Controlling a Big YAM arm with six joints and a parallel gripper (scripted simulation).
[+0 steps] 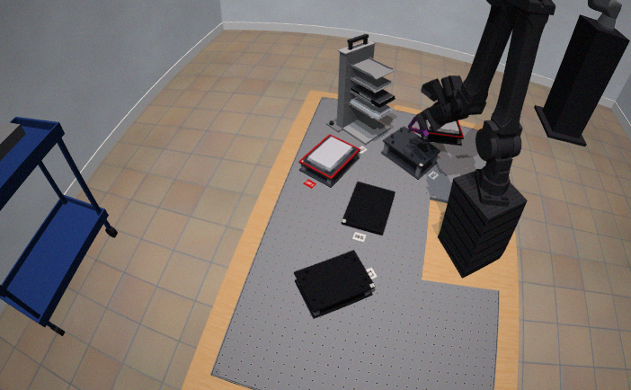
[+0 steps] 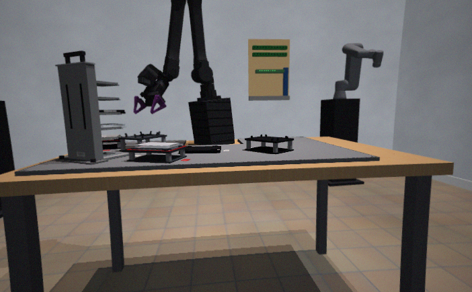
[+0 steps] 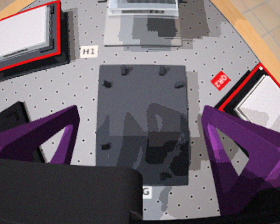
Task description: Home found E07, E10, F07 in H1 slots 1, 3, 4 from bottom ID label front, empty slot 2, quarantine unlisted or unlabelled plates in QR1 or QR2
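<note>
Right now the dark plate is 150 mm ahead of my hand and 120 mm to the right of it. Also, from my hand: RG label (80 mm behind, 60 mm to the left, 170 mm below); QR2 label (20 mm behind, 170 mm to the right, 170 mm below); regrip nest (10 mm to the right, 110 mm below).
</note>
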